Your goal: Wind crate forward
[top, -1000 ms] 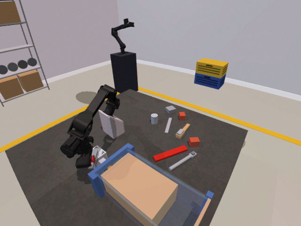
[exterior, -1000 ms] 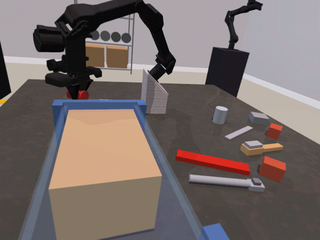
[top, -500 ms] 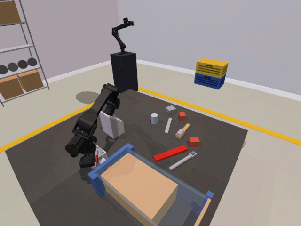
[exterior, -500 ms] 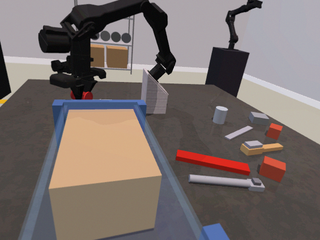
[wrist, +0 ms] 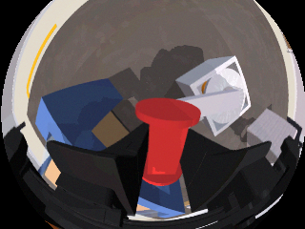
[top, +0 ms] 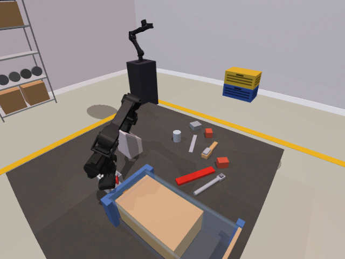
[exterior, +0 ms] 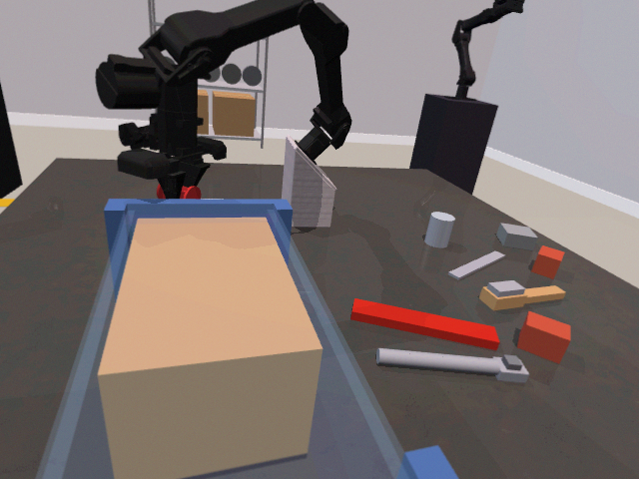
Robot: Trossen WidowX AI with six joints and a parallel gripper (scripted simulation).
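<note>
Now: the winch handle 4 cm behind my gripper tip, 2 cm below it and 1 cm to the left of it. Round my gripper tip: white winch (11 cm behind, 10 cm below, 2 cm to the left); clear-panelled cubby (31 cm ahead, 7 cm to the left, 1 cm below); red knob (1 cm above).
</note>
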